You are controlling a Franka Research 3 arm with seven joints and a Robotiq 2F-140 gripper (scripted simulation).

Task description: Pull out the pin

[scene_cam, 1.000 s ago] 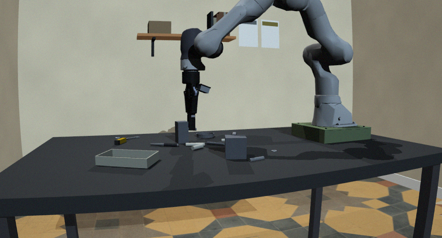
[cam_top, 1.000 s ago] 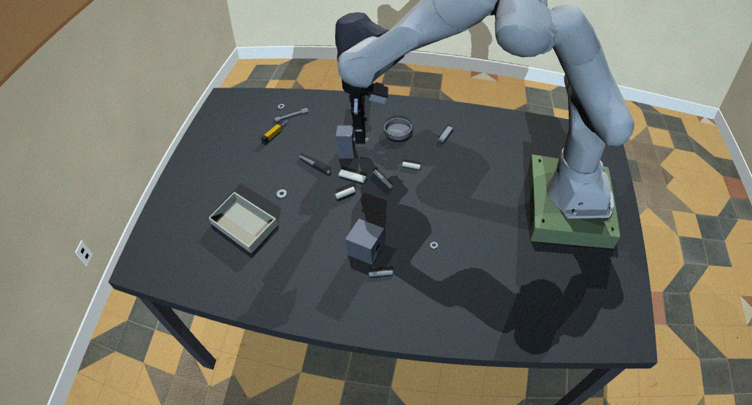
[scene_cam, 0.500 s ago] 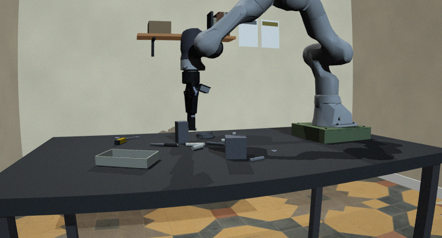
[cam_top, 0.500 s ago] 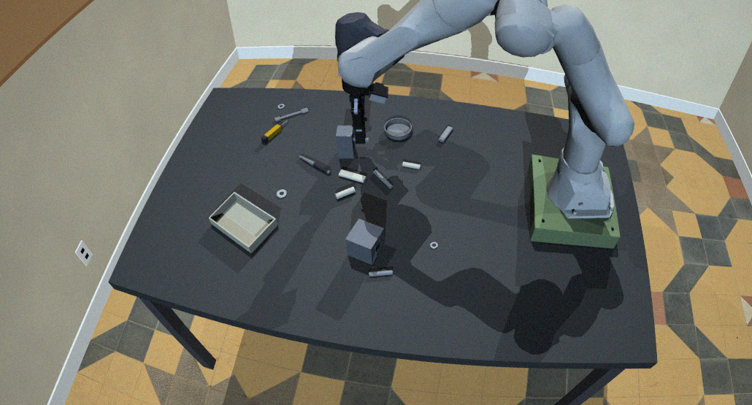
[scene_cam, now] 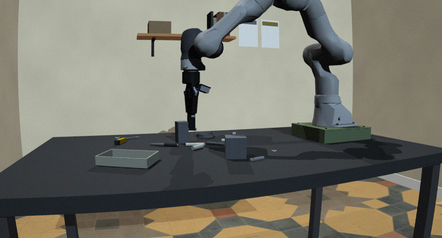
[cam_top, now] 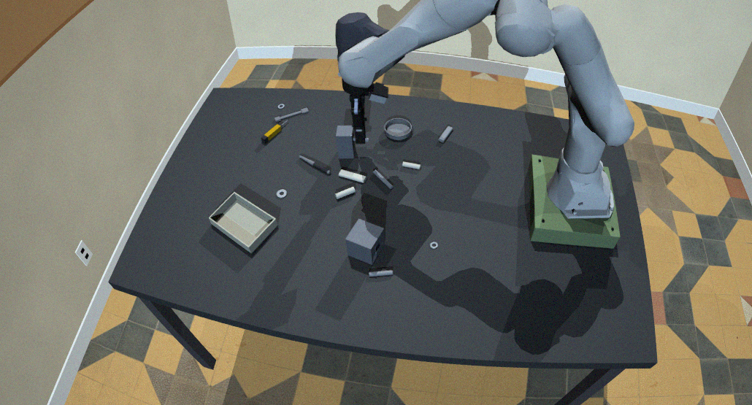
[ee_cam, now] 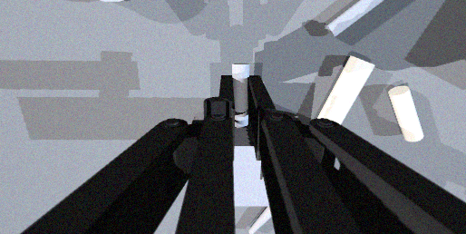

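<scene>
Now: the round dish 9 cm behind my hand, 11 cm to the right of it and 8 cm below it. The rest, counted from my hand: yellow-handled screwdriver 30 cm ahead, 5 cm to the right, 8 cm below; tray 26 cm ahead, 32 cm to the left, 8 cm below; pin 2 cm ahead, 3 cm below.
</scene>
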